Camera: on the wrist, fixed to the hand. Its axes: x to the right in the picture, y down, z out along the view.
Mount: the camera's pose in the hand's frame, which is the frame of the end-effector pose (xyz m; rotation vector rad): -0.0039 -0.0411 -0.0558 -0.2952 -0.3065 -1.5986
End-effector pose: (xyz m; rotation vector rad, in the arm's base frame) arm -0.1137 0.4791 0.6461 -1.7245 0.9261 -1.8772
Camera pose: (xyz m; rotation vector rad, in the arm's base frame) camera -0.1628 0.5205 0.6725 1.9936 0.4003 1.2321
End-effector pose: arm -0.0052 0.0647 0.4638 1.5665 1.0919 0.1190
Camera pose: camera -0.0644 0.0983 0.4504 0.1229 1.6527 -0.9486
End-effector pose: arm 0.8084 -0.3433 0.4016 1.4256 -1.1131 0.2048
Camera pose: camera 0.8623 -0.3033 0.3841 1.6817 0.0427 -1.2707
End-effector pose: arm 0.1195 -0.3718 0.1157 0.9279 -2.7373 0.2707
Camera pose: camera 0.1570 -0.3878 0.1719 2.6561 -1.3209 -0.5696
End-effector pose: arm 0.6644 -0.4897 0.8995 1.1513 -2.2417 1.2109
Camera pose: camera 0.6950 -0.4550 0.9512 2.2420 -0.8374 0.0192
